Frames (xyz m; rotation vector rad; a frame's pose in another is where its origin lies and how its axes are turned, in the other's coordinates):
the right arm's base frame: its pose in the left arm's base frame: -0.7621 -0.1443 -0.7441 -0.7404 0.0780 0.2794
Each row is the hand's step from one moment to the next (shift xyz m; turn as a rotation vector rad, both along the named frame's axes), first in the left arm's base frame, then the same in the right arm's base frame.
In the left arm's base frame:
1: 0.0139 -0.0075 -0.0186 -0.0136 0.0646 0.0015
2: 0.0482 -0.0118 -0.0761 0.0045 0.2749 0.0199
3: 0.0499 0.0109 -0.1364 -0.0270 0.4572 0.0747
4: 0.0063 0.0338 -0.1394 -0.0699 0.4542 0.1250
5: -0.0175 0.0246 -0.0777 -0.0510 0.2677 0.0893
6: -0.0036 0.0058 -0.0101 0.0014 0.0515 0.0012
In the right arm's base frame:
1: 0.0148 0.0030 -0.0192 0.0011 0.0482 0.0451
2: 0.0564 0.0281 -0.0654 0.0624 0.1790 0.2001
3: 0.0733 0.0830 -0.0946 0.0637 0.2800 0.3645
4: 0.0370 0.1132 -0.0801 0.0134 0.2570 0.4008
5: 0.0018 0.0730 -0.0402 -0.0042 0.1439 0.2480
6: -0.0005 0.0117 -0.0034 0.0127 0.0350 0.0356

